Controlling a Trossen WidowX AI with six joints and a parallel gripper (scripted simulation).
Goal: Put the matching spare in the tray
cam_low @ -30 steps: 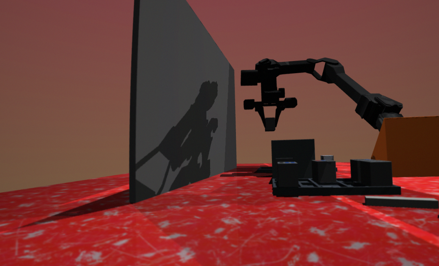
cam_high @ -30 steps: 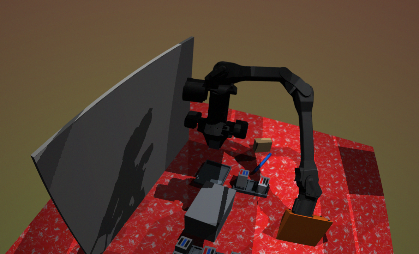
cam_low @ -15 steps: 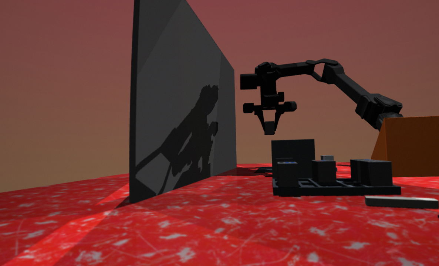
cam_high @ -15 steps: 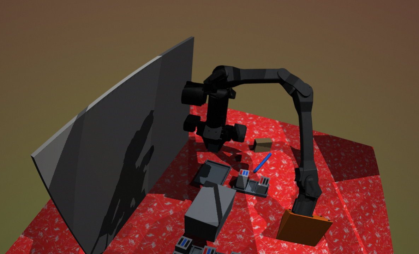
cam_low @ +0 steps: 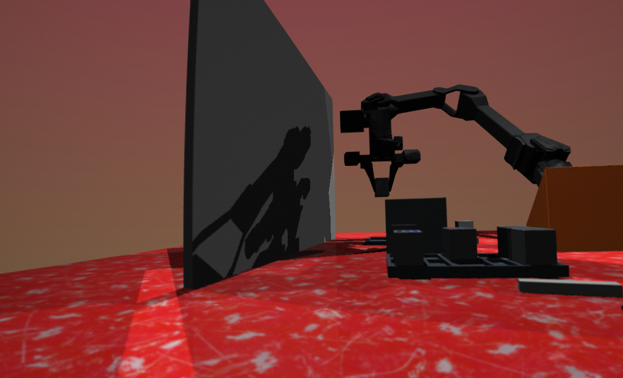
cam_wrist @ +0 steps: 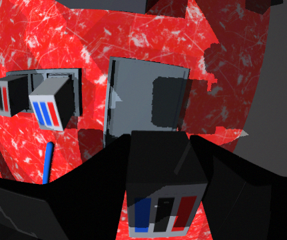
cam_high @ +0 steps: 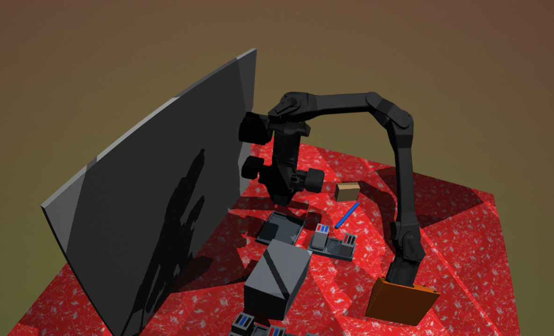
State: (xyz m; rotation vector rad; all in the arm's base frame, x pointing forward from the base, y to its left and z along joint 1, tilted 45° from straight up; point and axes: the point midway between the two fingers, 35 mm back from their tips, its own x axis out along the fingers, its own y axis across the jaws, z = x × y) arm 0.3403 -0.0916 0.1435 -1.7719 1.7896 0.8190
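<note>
Now: the tray 1 cm behind my gripper tip, 2 cm to the right of it and 13 cm below it. From my gripper tip the other things lie so: grey panel: 18 cm ahead, 16 cm to the left, 9 cm above; dark grey spare: 2 cm to the right, 2 cm above; blue pen: 17 cm behind, 15 cm to the right, 12 cm below.
</note>
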